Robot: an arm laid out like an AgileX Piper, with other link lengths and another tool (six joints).
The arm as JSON. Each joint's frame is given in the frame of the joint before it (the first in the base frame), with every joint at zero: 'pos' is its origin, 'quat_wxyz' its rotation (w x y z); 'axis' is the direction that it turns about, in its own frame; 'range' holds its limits. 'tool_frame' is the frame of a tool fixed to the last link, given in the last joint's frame.
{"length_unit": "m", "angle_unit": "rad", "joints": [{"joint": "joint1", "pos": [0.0, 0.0, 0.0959], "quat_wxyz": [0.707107, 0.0, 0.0, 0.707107], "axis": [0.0, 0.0, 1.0], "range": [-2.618, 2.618]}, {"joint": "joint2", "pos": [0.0, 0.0, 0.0], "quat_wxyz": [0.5, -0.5, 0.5, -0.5], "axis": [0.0, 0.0, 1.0], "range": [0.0, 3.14]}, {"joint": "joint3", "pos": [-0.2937, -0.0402, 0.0], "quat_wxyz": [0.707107, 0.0, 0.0, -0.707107], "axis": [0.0, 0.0, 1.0], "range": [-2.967, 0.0]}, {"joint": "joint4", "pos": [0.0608, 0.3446, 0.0], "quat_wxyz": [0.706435, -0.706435, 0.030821, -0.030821], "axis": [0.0, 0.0, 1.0], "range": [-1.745, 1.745]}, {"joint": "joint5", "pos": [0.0, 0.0, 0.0], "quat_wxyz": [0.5, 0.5, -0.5, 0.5], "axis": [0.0, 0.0, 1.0], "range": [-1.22, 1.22]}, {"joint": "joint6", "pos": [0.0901, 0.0, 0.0], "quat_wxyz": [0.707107, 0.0, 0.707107, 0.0], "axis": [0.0, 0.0, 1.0], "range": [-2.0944, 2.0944]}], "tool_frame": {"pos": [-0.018, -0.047, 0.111], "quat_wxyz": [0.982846, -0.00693, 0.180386, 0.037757]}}
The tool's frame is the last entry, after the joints.
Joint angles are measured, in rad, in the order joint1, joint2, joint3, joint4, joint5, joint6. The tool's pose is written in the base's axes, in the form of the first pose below.
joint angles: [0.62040 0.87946 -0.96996 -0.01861 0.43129 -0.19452]
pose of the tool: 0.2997 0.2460 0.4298 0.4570 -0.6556 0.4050 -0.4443
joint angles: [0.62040 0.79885 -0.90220 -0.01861 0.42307 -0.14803]
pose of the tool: 0.2841 0.2324 0.4263 0.4687 -0.6438 0.4214 -0.4338
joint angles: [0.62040 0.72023 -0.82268 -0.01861 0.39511 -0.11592]
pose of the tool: 0.2703 0.2210 0.4178 0.4813 -0.6318 0.4314 -0.4278
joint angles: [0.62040 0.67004 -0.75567 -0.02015 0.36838 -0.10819]
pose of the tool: 0.2628 0.2152 0.4043 0.4854 -0.6279 0.4330 -0.4273
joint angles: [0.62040 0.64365 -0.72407 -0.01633 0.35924 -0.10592]
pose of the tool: 0.2586 0.2123 0.3979 0.4877 -0.6263 0.4345 -0.4256
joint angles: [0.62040 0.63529 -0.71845 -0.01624 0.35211 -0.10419]
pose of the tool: 0.2570 0.2111 0.3992 0.4914 -0.6231 0.4343 -0.4263
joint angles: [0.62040 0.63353 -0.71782 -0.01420 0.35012 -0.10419]
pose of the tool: 0.2565 0.2108 0.3999 0.4928 -0.6220 0.4346 -0.4258
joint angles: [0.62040 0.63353 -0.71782 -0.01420 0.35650 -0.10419]
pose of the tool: 0.2566 0.2108 0.3986 0.4905 -0.6240 0.4351 -0.4251
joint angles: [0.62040 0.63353 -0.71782 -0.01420 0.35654 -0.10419]
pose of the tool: 0.2566 0.2108 0.3986 0.4905 -0.6240 0.4351 -0.4250
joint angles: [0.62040 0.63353 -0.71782 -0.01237 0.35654 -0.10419]
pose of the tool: 0.2565 0.2109 0.3986 0.4908 -0.6239 0.4356 -0.4243
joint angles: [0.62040 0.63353 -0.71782 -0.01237 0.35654 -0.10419]
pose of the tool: 0.2565 0.2109 0.3986 0.4908 -0.6239 0.4356 -0.4243
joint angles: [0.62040 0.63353 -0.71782 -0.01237 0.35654 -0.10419]
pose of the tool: 0.2565 0.2109 0.3986 0.4908 -0.6239 0.4356 -0.4243
